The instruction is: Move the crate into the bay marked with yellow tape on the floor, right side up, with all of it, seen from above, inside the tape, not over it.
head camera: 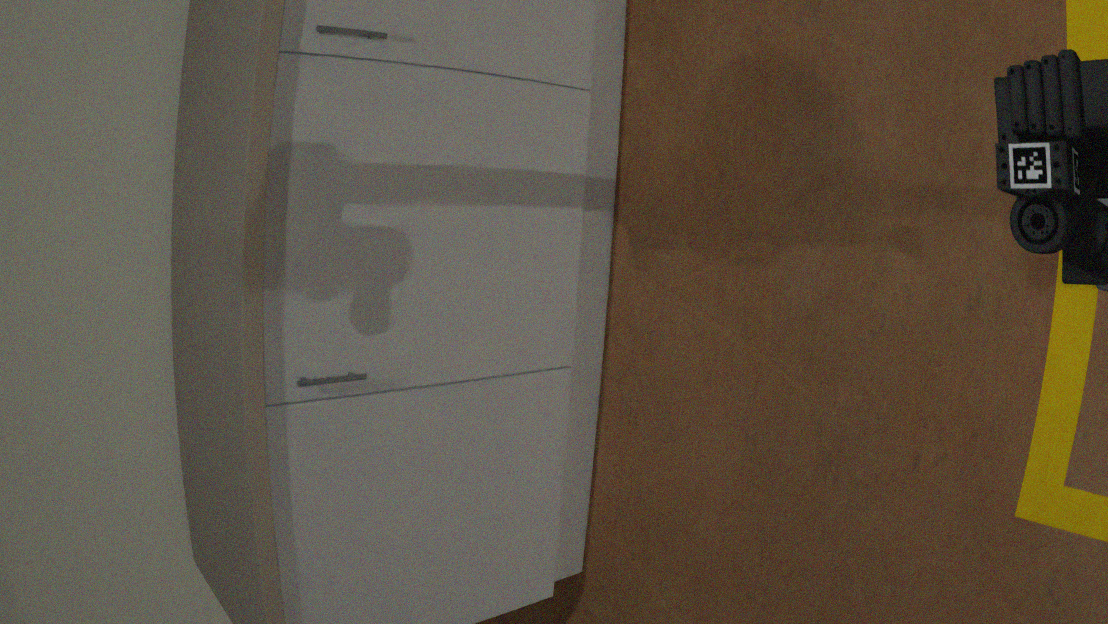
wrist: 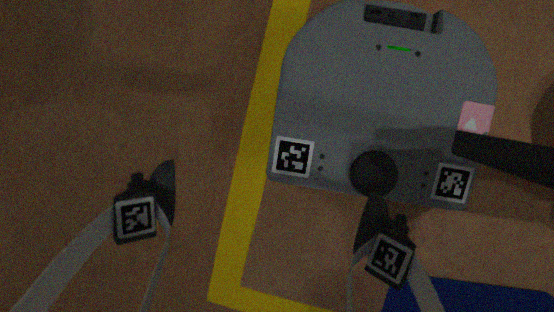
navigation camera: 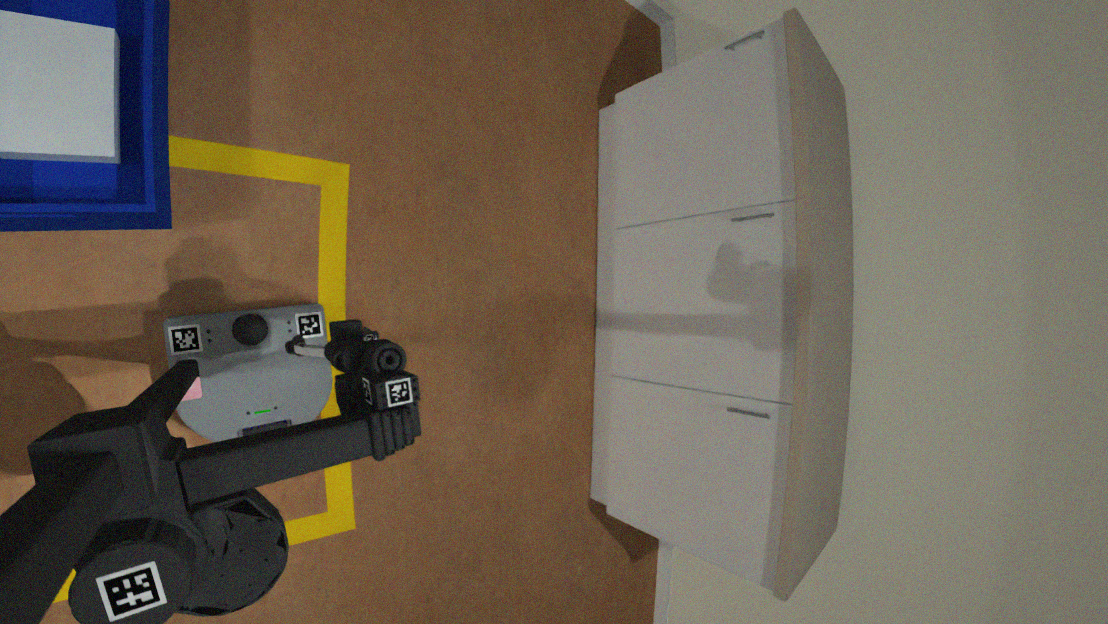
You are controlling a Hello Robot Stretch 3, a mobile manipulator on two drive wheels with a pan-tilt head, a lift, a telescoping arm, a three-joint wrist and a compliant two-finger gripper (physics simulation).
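Frame: origin at the robot's base, x ahead, y left, z up, level; centimetres.
Seen in the pictures: gripper, fingertip midpoint: point(wrist: 269, 198); robot's base, link origin: point(wrist: 355, 153) point(navigation camera: 250, 327).
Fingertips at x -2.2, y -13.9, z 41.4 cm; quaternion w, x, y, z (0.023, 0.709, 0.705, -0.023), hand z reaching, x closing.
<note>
Offsets run from my fingertips to a thing's middle.
The blue crate {dx +58.4, dy +48.9, dz -30.3 cm} point(navigation camera: 157, 116) point(wrist: 480, 296) stands right side up at the top left of the navigation view, partly cut off, with a white box {dx +58.4, dy +48.9, dz -36.8 cm} point(navigation camera: 58, 93) inside. It lies across one band of the yellow tape point(navigation camera: 333, 248) point(head camera: 1066, 372) point(wrist: 248, 150), part inside the bay and part beyond it. In the wrist view a blue part of it shows at the bottom right. My gripper point(wrist: 269, 198) is open, with wide-apart fingers and nothing between them, one on each side of a tape band. It is away from the crate. In the head view the crate does not show.
My grey base point(navigation camera: 255, 387) point(wrist: 385, 90) stands in the bay, close to a tape band. A white cabinet point(head camera: 434, 271) point(navigation camera: 697, 310) with dark handles stands against the wall, across a strip of brown floor from the bay. My black arm point(navigation camera: 271, 457) reaches over the base.
</note>
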